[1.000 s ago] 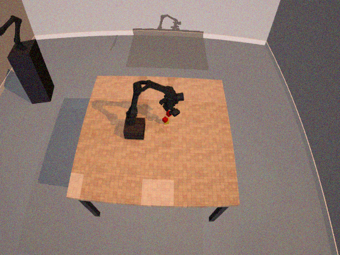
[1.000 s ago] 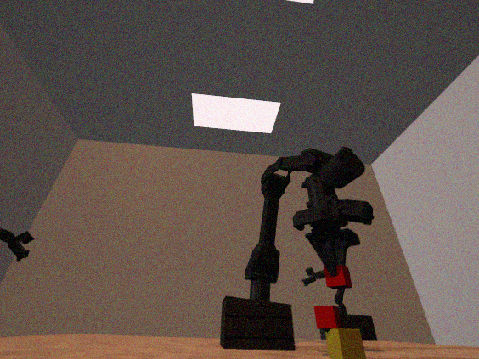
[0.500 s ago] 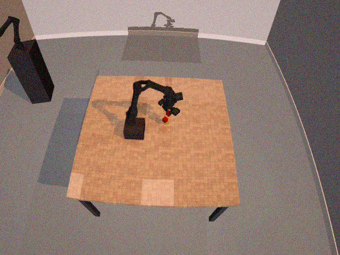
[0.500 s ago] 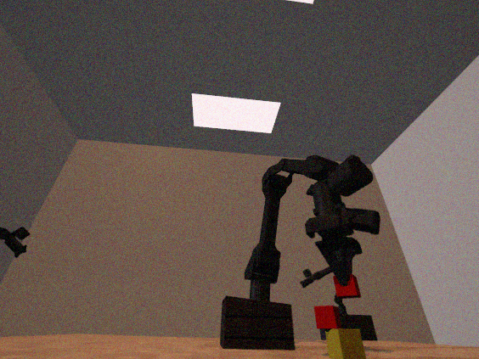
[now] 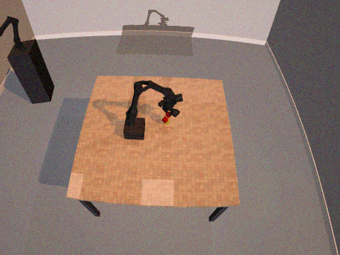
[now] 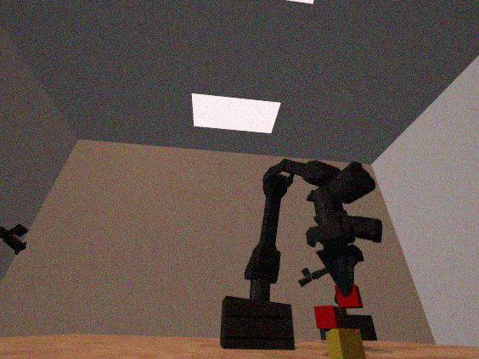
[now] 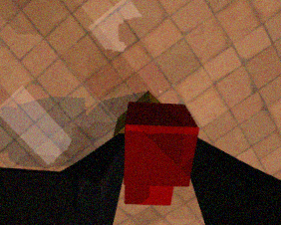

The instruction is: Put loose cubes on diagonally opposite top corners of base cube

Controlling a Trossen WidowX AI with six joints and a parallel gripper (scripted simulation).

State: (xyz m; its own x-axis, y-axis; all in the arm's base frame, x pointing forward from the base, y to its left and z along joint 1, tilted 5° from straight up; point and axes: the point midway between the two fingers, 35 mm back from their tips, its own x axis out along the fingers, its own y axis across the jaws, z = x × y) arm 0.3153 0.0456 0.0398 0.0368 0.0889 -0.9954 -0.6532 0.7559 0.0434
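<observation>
The red cube is 30 mm behind my gripper tip, 30 mm to the right of it and 30 mm below it. Round my gripper tip: yellow base cube: 20 mm behind, 10 mm to the right, 70 mm below.
</observation>
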